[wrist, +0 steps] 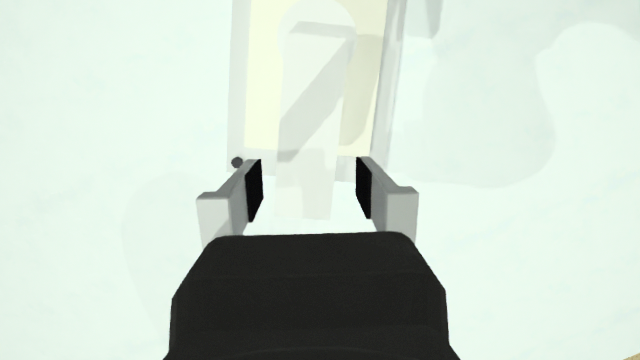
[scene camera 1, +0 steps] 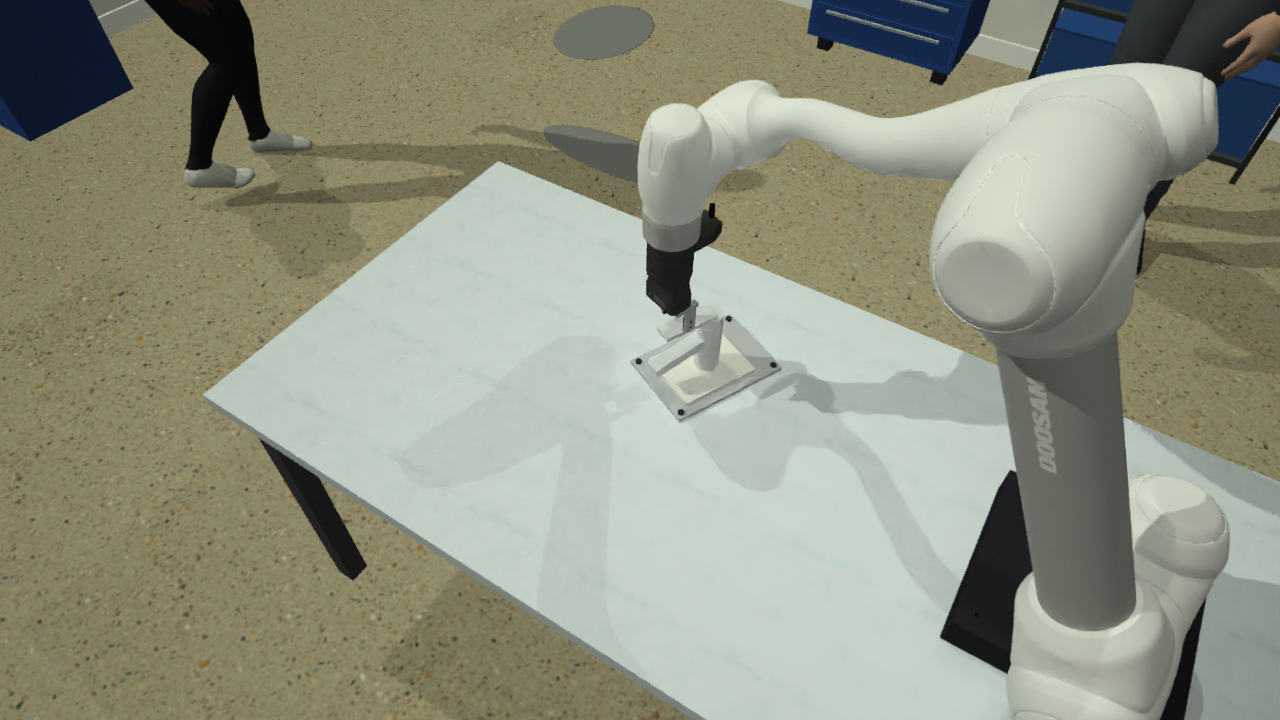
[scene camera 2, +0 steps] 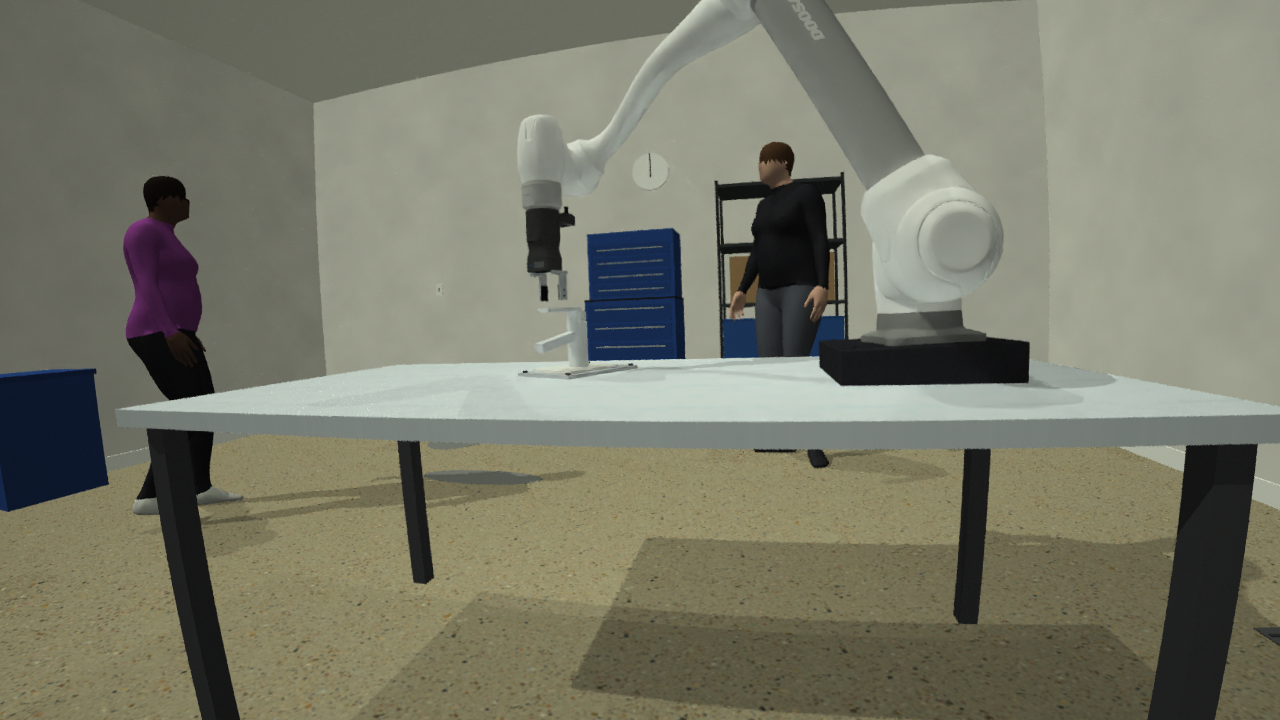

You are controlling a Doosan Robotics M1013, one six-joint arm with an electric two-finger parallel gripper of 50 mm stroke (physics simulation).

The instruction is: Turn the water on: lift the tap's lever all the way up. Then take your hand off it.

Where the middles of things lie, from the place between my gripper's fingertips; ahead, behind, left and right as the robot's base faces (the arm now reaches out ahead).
Now: hand 3 cm to the left of the flat lever (scene camera 1: 709, 317), 3 cm above it and 2 cm past it. Round my hand: grey-rimmed plate (scene camera 1: 765, 365) 17 cm below, 7 cm to the right, 4 cm behind.
